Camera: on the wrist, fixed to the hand. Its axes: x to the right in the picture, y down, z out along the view.
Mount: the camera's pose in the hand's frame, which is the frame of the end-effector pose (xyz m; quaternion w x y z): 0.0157 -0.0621 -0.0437 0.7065 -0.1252 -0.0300 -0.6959
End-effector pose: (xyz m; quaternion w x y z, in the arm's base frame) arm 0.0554 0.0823 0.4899 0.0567 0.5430 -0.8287 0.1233
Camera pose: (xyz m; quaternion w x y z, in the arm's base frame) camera 0.1041 0.0564 0.5444 0.1690 0.9569 -0.2247 -0.0724
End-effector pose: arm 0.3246 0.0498 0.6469 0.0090 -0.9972 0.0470 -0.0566
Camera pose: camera 0.3409 0.1096 0.6935 0.1565 0.7401 0.6540 0.0105
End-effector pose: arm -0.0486 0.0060 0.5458 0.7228 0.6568 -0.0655 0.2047
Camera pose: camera -0.0182 0.0486 0.4886 0.7334 0.4253 0.3635 -0.3863
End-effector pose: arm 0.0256 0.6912 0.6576 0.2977 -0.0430 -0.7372 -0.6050
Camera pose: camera 0.0033 0.6300 0.6155 0.2382 -0.4272 0.4840 0.7256
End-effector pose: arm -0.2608 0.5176 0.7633 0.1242 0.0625 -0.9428 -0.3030
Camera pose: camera -0.2614 0.4401 0.7643 0.1436 -0.6756 0.5884 0.4204
